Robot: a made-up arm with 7 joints.
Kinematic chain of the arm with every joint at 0, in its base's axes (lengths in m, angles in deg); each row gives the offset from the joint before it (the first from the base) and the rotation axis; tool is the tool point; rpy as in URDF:
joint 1: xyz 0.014 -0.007 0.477 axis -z
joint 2: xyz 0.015 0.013 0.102 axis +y
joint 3: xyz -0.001 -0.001 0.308 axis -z
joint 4: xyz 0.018 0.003 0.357 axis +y
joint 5: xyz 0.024 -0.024 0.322 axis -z
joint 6: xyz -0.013 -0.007 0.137 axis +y
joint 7: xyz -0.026 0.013 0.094 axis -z
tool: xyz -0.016 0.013 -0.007 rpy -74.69 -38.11 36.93
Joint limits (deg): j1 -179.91..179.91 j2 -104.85..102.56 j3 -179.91..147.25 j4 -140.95..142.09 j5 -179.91..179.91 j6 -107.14..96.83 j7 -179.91..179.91
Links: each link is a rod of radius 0.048 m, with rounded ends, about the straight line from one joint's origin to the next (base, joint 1, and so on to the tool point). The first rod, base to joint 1, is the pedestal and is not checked.
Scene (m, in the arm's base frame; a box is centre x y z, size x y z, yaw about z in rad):
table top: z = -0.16
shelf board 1: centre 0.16 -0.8 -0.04 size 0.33 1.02 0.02 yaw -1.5
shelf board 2: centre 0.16 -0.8 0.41 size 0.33 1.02 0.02 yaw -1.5
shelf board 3: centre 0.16 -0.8 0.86 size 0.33 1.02 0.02 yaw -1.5
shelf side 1: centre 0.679 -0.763 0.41 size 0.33 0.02 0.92 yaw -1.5
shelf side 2: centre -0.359 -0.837 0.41 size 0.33 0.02 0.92 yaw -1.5
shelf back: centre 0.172 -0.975 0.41 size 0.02 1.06 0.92 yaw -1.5
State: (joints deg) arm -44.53 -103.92 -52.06 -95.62 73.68 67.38 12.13
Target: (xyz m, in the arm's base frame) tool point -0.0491 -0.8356 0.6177
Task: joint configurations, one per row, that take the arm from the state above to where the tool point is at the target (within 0.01 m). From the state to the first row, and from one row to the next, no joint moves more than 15 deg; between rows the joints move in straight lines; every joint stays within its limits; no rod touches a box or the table.
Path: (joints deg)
1: -37.24 -103.76 -44.98 -108.82 74.16 66.63 11.94
2: -29.94 -103.60 -37.90 -122.01 74.64 65.88 11.75
3: -29.02 -94.04 -49.37 -128.18 76.17 67.85 11.78
4: -28.10 -84.48 -60.84 -134.34 77.70 69.82 11.81
5: -27.17 -74.91 -72.31 -140.50 79.23 71.79 11.83
6: -32.69 -75.78 -72.04 -129.16 78.17 71.44 11.96
7: -38.21 -76.66 -71.77 -117.82 77.11 71.09 12.09
8: -43.72 -77.53 -71.50 -106.48 76.05 70.73 12.22
9: -49.24 -78.40 -71.23 -95.14 74.99 70.38 12.35

